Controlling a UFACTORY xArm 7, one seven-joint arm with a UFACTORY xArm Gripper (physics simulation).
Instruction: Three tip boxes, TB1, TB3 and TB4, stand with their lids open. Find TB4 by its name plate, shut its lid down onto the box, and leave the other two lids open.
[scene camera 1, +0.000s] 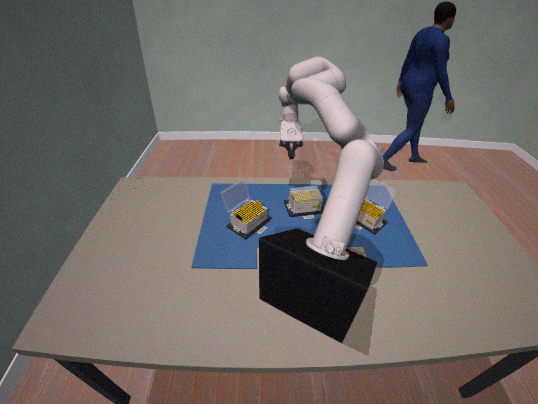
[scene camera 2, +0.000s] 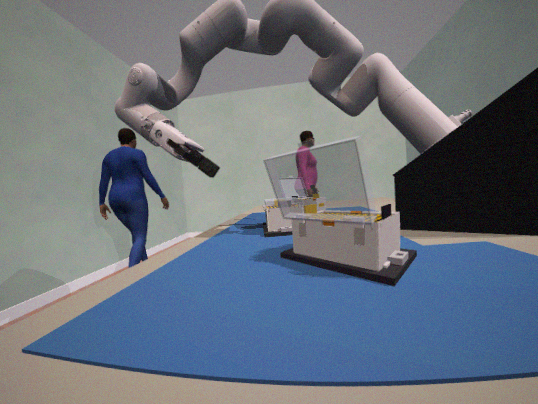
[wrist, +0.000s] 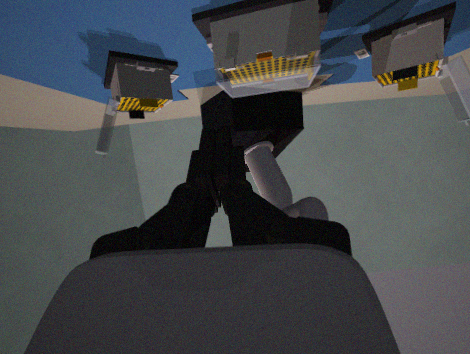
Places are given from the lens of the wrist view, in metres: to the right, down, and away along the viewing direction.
my gripper (wrist: 220, 145): -0.01, -0.02, 0.12
tip box (wrist: 407, 78): 0.32, -0.18, 0.34
blue mat (wrist: 69, 53): -0.24, -0.18, 0.26
The marked spots on the blue mat and the tip box are 0.57 m apart.
